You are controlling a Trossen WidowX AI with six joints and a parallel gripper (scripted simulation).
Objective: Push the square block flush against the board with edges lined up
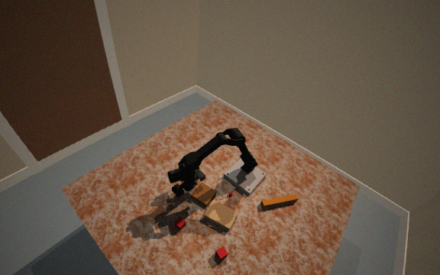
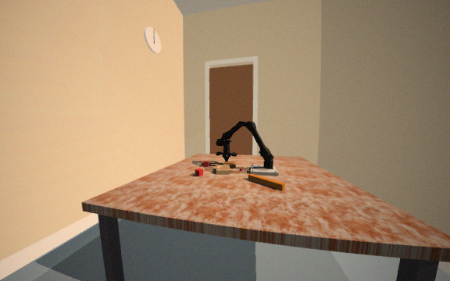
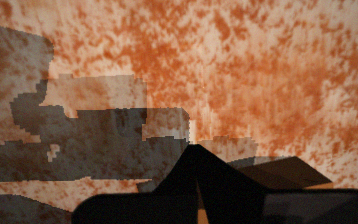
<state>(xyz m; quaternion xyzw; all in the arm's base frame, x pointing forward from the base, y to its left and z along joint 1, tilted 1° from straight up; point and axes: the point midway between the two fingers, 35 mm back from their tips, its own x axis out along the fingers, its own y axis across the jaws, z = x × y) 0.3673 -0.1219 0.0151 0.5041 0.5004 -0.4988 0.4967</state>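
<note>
My gripper tip is 7 cm to the right of the square block, 5 cm past it and 1 cm below it. Also, from my gripper tip: long orange board (39 cm to the left, 34 cm behind, 1 cm above); tan board (22 cm to the left, 3 cm behind, 1 cm above); tiny red piece (17 cm to the left, 16 cm behind).
</note>
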